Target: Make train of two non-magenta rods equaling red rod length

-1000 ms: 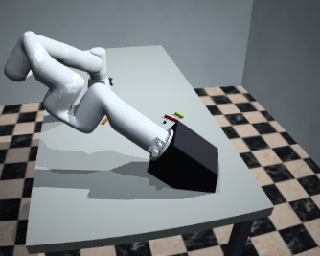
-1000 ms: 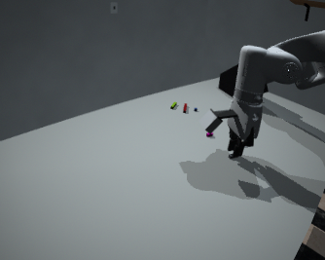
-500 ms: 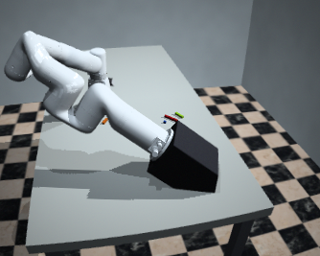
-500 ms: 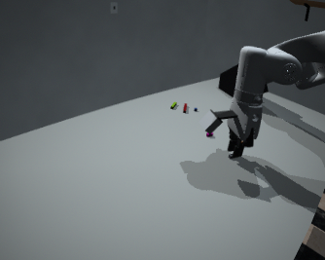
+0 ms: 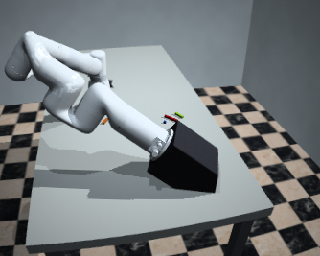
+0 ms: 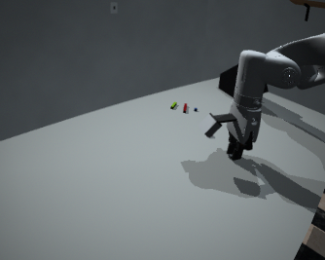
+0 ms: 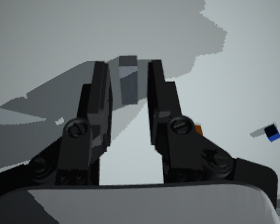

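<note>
The grey rod is 20 mm below my hand. From my hand the other things lie so: red rod: 60 mm behind, 330 mm to the right, 20 mm below; then magenta rod: 10 mm behind, 130 mm to the right, 20 mm below; then orange rod: 80 mm behind, 30 mm to the right, 20 mm below.
</note>
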